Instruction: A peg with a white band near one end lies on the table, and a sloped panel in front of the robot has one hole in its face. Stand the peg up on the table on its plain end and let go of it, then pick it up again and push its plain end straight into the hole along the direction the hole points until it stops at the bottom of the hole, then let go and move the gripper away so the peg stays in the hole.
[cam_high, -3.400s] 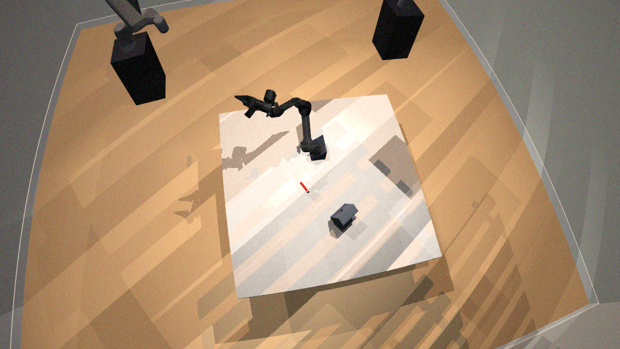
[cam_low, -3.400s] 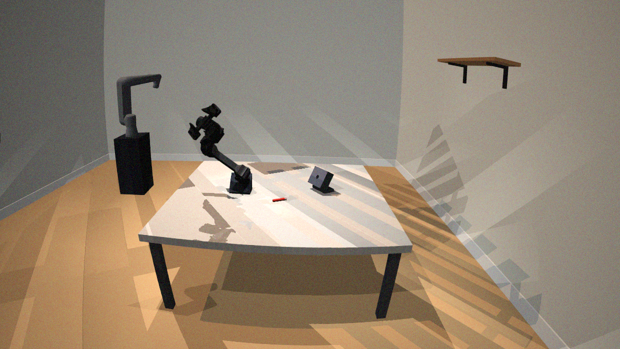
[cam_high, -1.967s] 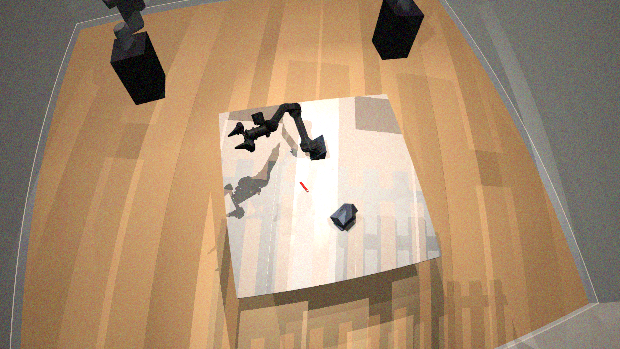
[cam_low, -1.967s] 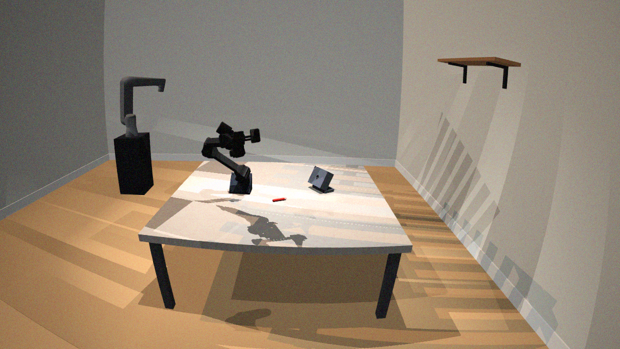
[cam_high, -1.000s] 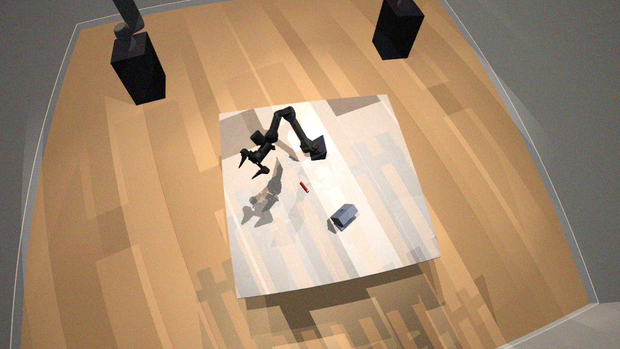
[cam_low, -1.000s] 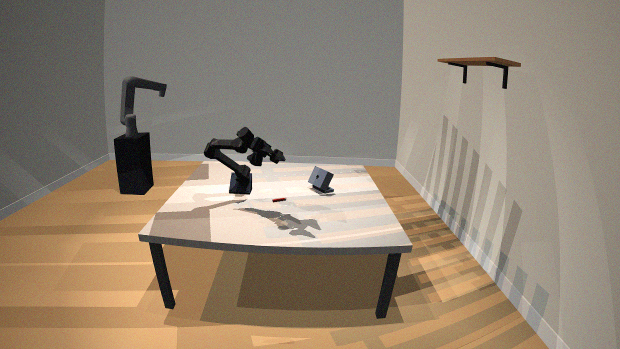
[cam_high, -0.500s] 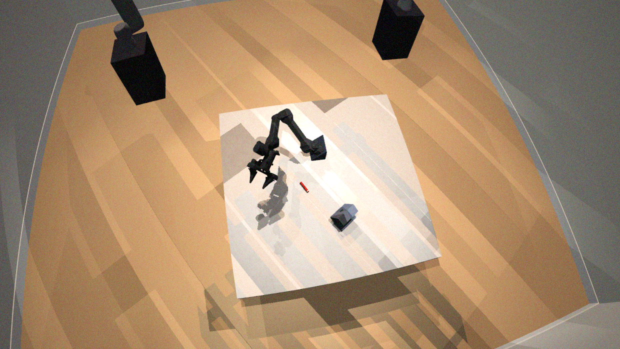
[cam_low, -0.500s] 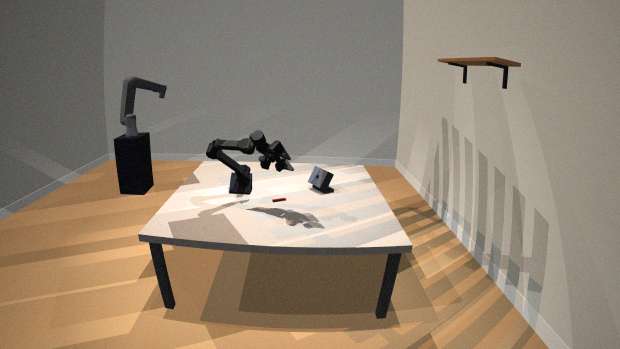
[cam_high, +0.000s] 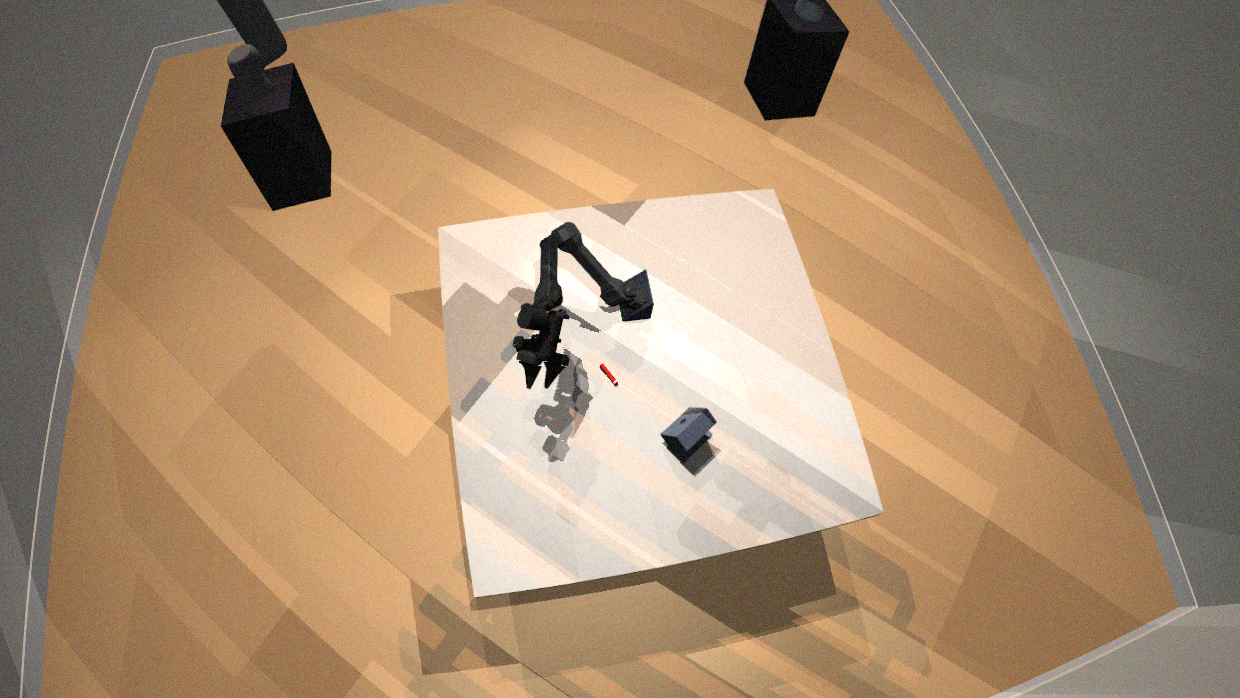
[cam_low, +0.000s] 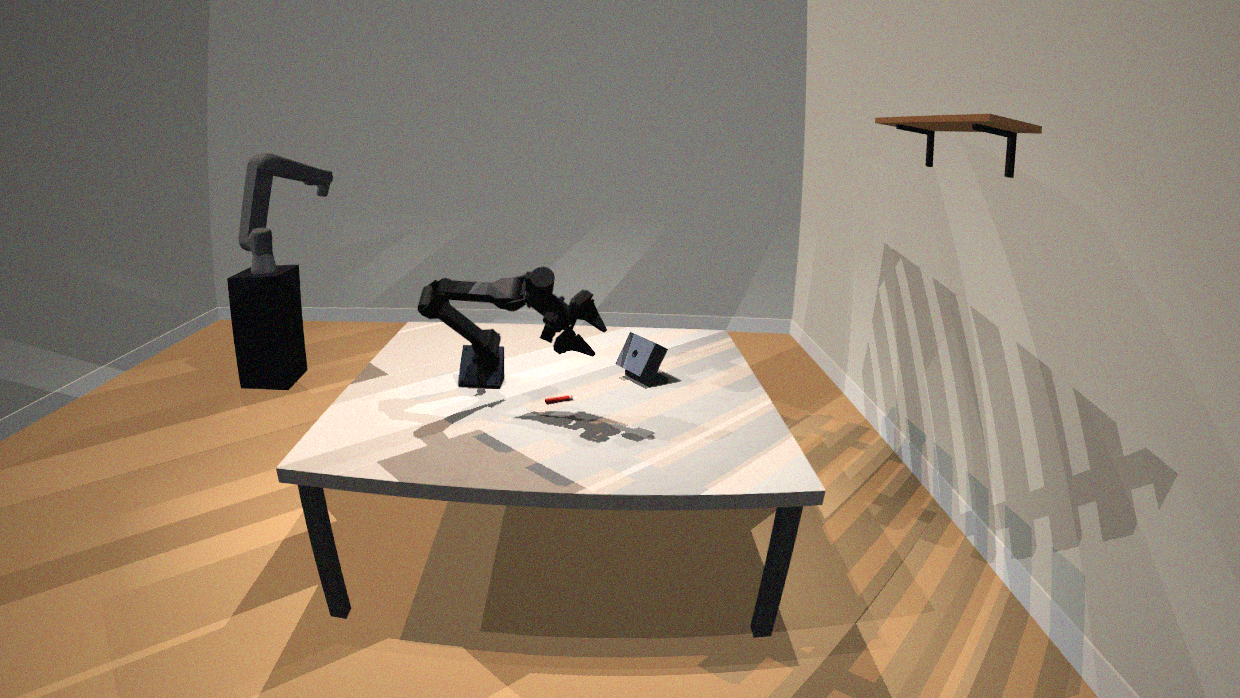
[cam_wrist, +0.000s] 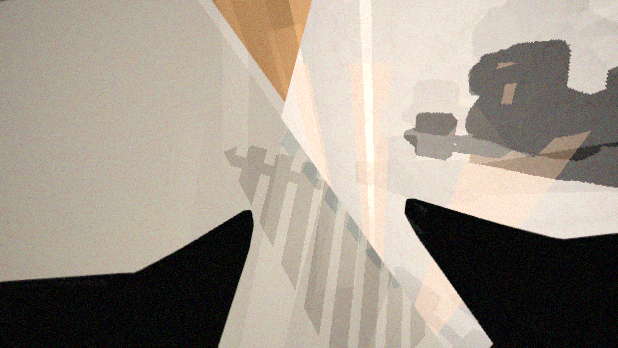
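Right now the red peg is 24 cm to the left of my gripper tip, 24 cm below it and 8 cm behind it. Also, from my gripper tip: sloped panel 41 cm to the left, 17 cm below, 16 cm ahead.
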